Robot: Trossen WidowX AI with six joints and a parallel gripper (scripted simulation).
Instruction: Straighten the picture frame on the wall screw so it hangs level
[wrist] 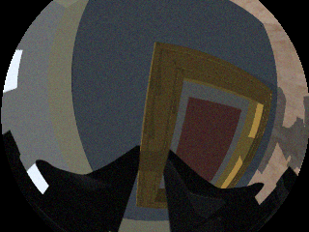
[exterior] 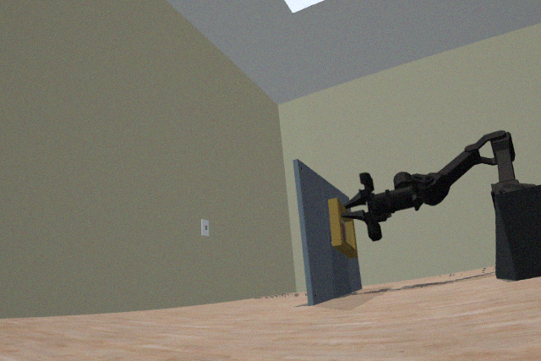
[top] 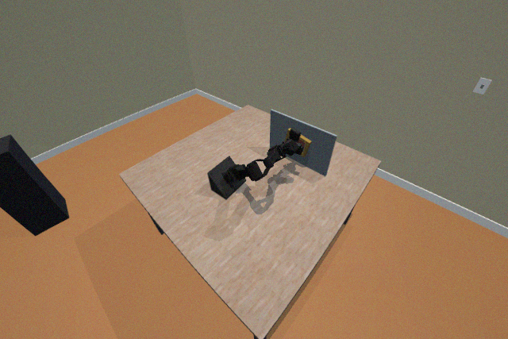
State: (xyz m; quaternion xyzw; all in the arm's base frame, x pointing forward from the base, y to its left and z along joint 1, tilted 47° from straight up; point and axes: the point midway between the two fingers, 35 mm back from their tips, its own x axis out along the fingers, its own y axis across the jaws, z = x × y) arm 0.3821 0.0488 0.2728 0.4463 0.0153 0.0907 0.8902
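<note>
The gold picture frame is 10 mm to the left of my gripper tip and 50 mm below it. From my gripper tip the other things lie so: wall panel (20 mm ahead, 20 mm to the left, 70 mm below).
</note>
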